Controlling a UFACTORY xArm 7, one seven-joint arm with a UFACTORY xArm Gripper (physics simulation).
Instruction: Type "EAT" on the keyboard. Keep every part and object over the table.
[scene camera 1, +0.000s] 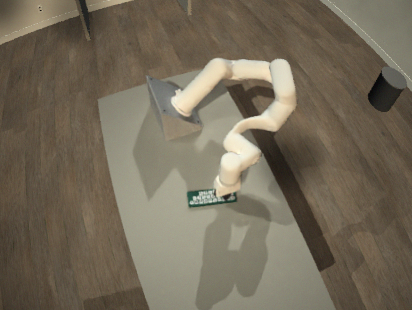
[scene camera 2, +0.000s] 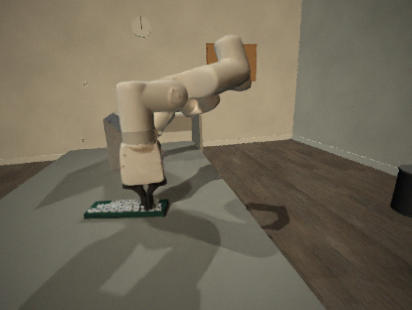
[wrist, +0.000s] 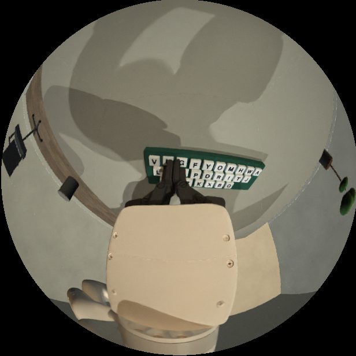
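Where they show: gripper, fingertip midpoint: (scene camera 1: 225, 196) (scene camera 2: 147, 207); arm's base, origin of the base link: (scene camera 1: 181, 106).
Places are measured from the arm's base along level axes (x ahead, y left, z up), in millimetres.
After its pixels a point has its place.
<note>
The green keyboard (scene camera 1: 202, 198) {z -74, x 432, y -106 mm} (scene camera 2: 112, 207) {z -76, x 435, y -104 mm} (wrist: 220, 169) with white letter keys lies on the grey table (scene camera 1: 150, 250) {z -91, x 543, y -400 mm} (scene camera 2: 50, 250) {z -91, x 541, y -220 mm} (wrist: 280, 120). My gripper (scene camera 2: 148, 207) {z -77, x 469, y -17 mm} (wrist: 174, 167) is shut and empty, pointing down, its tips low over the keyboard. In the wrist view the tips overlap the space between the U and G keys; whether they touch a key cannot be told. The A key (wrist: 257, 171) is at the far right of the top row. The T key (wrist: 238, 179) is in the middle row. The E key cannot be made out beside the dark fingers.
The arm's grey wedge base (scene camera 1: 172, 112) {z 62, x 63, y -67 mm} stands at the far end of the table. A black bin (scene camera 1: 386, 90) (scene camera 2: 403, 190) (wrist: 68, 188) stands on the floor beyond the table's side. The arm's shadows fall across the table.
</note>
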